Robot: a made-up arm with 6 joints.
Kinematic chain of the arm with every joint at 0, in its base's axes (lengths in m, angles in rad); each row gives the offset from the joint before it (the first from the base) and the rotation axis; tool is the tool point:
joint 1: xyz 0 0 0.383 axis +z
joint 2: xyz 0 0 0 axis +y
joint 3: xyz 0 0 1.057 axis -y
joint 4: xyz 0 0 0 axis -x
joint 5: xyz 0.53 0 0 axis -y
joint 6: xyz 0 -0.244 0 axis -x
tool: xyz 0 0 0
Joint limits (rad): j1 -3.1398..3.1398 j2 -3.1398..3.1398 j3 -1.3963..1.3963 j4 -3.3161..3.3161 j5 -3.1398..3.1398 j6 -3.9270..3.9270
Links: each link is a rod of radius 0.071 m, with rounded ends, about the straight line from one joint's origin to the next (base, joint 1, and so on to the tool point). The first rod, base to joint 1, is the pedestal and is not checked.
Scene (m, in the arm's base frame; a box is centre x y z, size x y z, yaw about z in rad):
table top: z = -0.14
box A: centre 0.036 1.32 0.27 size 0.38 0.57 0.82 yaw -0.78
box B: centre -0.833 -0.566 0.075 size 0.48 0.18 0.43 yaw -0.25
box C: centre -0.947 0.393 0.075 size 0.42 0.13 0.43 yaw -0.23
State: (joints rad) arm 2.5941 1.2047 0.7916 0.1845 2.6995 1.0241
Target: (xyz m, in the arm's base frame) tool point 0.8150 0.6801 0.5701
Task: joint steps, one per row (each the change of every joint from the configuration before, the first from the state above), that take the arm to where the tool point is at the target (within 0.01 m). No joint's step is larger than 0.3 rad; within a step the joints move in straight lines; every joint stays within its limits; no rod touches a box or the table.
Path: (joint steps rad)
1: -0.1699 -0.1761 -0.2685 0.1168 -0.0079 0.1618
2: -0.1700 -0.1761 -0.2685 0.1168 -0.0080 0.1617
3: -0.1699 -0.1762 -0.2684 0.1167 -0.0079 0.1618
4: -0.1700 -0.1761 -0.2685 0.1168 -0.0079 0.1618
5: -0.1699 -0.1761 -0.2685 0.1168 -0.0080 0.1617
6: -0.2053 0.1394 0.0923 -0.2384 0.0099 -0.2022
7: -0.2052 0.1393 0.0922 -0.2384 0.0100 -0.2022
8: -0.2053 0.1394 0.0923 -0.2384 0.0099 -0.2022
9: -0.2053 0.1394 0.0923 -0.2384 0.0099 -0.2022

